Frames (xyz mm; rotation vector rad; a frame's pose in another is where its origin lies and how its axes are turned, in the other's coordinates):
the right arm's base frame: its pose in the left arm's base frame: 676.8 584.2 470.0 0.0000 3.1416 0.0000
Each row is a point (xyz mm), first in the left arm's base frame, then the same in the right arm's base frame.
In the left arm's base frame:
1: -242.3 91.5 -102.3
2: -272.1 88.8 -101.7
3: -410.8 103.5 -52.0
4: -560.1 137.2 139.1
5: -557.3 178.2 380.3
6: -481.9 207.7 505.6
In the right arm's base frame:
1: 919.1 -492.7 572.3
2: 948.9 -495.4 571.7
3: 1087.6 -480.7 522.0
4: 1236.9 -447.0 330.9
5: 1234.1 -406.0 89.7
6: 1158.7 -376.5 -35.6

